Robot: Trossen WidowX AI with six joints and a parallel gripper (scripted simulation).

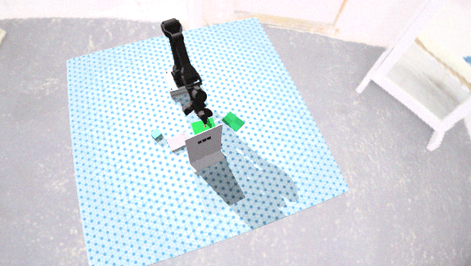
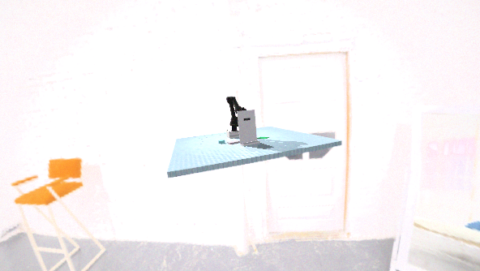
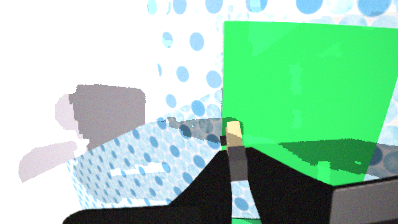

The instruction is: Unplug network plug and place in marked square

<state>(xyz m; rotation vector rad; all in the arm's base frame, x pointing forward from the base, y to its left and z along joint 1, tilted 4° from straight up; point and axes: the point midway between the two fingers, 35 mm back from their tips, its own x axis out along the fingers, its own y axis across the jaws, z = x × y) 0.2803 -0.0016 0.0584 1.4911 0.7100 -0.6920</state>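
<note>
Now: gripper tip 80 mm above the green square. Round my gripper tip: network plug (right at my gripper tip); upright panel (140 mm ahead, 70 mm to the right, 50 mm above); flat white piece (150 mm to the right, 70 mm below, 10 mm behind).
</note>
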